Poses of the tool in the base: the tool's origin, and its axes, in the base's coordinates. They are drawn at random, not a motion.
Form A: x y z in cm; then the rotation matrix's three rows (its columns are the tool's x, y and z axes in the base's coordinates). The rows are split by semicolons.
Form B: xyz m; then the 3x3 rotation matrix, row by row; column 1 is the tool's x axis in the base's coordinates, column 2 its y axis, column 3 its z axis. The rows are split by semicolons. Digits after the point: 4 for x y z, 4 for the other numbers.
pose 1, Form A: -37.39 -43.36 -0.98; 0.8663 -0.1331 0.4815; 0.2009 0.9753 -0.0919; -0.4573 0.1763 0.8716
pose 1, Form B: -0.3739 -0.4336 -0.0098; 0.8663 -0.1331 0.4815; 0.2009 0.9753 -0.0919; -0.4573 0.1763 0.8716
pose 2, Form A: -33.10 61.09 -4.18; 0.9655 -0.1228 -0.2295; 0.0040 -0.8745 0.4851; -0.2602 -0.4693 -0.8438
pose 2, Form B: -0.3310 0.6109 -0.0418; 0.9655 -0.1228 -0.2295; 0.0040 -0.8745 0.4851; -0.2602 -0.4693 -0.8438
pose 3, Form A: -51.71 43.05 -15.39; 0.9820 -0.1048 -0.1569; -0.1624 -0.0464 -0.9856; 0.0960 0.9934 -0.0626
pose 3, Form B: -0.5171 0.4305 -0.1539; 0.9820 -0.1048 -0.1569; -0.1624 -0.0464 -0.9856; 0.0960 0.9934 -0.0626
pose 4, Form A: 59.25 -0.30 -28.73; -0.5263 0.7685 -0.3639; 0.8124 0.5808 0.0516; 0.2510 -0.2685 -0.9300
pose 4, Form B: 0.5925 -0.0030 -0.2873; -0.5263 0.7685 -0.3639; 0.8124 0.5808 0.0516; 0.2510 -0.2685 -0.9300
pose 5, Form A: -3.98 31.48 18.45; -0.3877 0.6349 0.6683; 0.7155 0.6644 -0.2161; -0.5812 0.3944 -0.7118
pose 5, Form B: -0.0398 0.3148 0.1845; -0.3877 0.6349 0.6683; 0.7155 0.6644 -0.2161; -0.5812 0.3944 -0.7118
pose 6, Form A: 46.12 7.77 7.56; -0.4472 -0.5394 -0.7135; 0.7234 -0.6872 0.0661; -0.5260 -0.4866 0.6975
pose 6, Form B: 0.4612 0.0777 0.0756; -0.4472 -0.5394 -0.7135; 0.7234 -0.6872 0.0661; -0.5260 -0.4866 0.6975
